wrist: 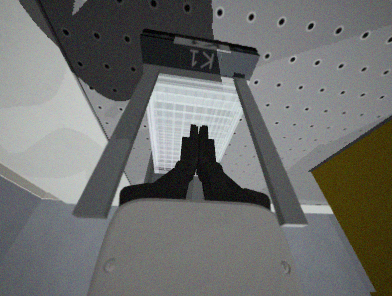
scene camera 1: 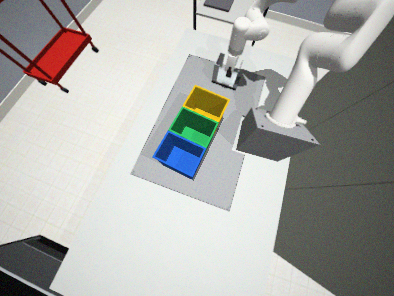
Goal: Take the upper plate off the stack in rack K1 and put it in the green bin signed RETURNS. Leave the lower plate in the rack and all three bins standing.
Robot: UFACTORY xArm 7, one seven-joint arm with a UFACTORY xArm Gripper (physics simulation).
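Where they show: gripper, fingertip midpoint: point(wrist: 197, 135) point(scene camera 1: 228, 76); arm's base at its link origin: point(scene camera 1: 279, 121).
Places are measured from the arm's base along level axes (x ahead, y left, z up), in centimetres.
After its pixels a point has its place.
Observation:
My gripper point(scene camera 1: 229, 74) @(x 26.9, y -30.6, z -15.3 cm) point(wrist: 197, 135) @(x 26.9, y -30.6, z -15.3 cm) is shut with its fingertips together and nothing between them. It is at rack K1 point(scene camera 1: 223, 85) point(wrist: 260, 145), between the rack's tall grey posts. In the wrist view the fingers overlap the near part of the clear gridded plate stack point(wrist: 172, 107) @(x 24.0, y -33.0, z -15.6 cm), which lies in the rack; I cannot tell the upper plate from the lower one or the fingers' exact height over them. The green bin point(scene camera 1: 197, 119) @(x 34.6, y 7.2, z -6.3 cm) stands upright between the yellow bin point(scene camera 1: 206, 101) @(x 33.8, y -5.9, z -9.7 cm) point(wrist: 362, 200) @(x 35.4, y -6.4, z -12.4 cm) and the blue bin point(scene camera 1: 184, 159) @(x 35.9, y 24.6, z -19.6 cm). The RETURNS sign is not readable.
The bins stand in a row on the grey perforated board point(scene camera 1: 220, 187) @(x 14.3, y 32.6, z -19.8 cm) point(wrist: 300, 110) @(x 26.3, y -18.0, z -19.8 cm), the yellow one nearest the rack. The arm's pedestal point(scene camera 1: 272, 137) @(x 3.3, y 10.6, z 3.7 cm) is right of the bins. A red cart point(scene camera 1: 60, 54) is on the floor at the upper left.

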